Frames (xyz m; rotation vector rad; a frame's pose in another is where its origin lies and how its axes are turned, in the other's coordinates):
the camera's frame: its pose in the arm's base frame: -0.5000 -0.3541 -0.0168 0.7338 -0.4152 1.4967
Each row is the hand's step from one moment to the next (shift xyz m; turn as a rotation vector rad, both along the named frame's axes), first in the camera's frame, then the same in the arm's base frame.
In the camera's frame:
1: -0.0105 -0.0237 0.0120 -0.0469 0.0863 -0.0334
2: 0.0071 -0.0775 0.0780 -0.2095 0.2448 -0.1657
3: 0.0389 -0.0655 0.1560 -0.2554 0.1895 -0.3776
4: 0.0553 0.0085 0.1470 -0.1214 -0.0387 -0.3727
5: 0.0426 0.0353 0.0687 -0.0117 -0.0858 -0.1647
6: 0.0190 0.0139 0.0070 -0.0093 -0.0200 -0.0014
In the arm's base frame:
1: 0.0248 -0.0139 -0.0026 -0.0938 -0.0196 -0.0398
2: 0.0910 -0.0403 0.0471 -0.2842 -0.0652 -0.2151
3: 0.0959 -0.0695 0.1270 -0.2726 0.0458 -0.4090
4: 0.0227 -0.0572 0.1448 -0.0396 0.1603 -0.3576
5: -0.0190 -0.0168 0.0845 0.0525 0.1075 -0.1425
6: -0.0111 0.0084 0.0202 0.0188 -0.0044 -0.0108

